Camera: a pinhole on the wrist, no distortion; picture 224 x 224 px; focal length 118.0 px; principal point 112.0 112.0 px. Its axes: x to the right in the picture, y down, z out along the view. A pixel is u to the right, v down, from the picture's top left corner.
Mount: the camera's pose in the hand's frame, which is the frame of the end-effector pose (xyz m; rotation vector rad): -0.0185 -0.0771 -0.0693 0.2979 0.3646 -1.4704
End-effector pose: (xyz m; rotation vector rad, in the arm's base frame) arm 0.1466 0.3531 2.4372 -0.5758 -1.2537 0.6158
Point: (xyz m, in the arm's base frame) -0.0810 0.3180 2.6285
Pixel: 83 136
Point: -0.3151 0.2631 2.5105
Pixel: 53 87
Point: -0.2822 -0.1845 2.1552
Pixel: outside the picture
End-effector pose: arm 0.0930 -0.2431 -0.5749 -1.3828 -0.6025 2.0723
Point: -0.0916 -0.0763 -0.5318
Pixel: 83 182
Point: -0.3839 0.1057 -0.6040
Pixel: 83 208
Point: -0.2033 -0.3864 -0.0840
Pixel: 70 31
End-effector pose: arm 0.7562 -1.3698 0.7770 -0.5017 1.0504 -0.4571
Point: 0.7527 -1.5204 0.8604
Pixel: 173 151
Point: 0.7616 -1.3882 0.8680
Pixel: 42 69
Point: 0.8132 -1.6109 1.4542
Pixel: 180 34
